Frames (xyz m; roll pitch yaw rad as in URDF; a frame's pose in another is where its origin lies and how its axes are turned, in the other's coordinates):
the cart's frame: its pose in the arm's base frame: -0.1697 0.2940 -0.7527 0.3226 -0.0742 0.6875
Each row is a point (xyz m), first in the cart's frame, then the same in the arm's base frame.
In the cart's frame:
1: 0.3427 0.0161 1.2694
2: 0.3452 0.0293 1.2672
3: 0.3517 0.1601 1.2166
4: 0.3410 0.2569 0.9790
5: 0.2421 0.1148 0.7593
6: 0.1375 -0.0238 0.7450
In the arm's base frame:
1: 0.2709 0.1548 0.4784
2: 0.2643 0.1665 0.4807
3: 0.1808 0.2792 0.4747
4: 0.0776 0.4107 0.2797
5: 0.0572 0.3097 0.0197
6: 0.0604 0.1482 -0.0454

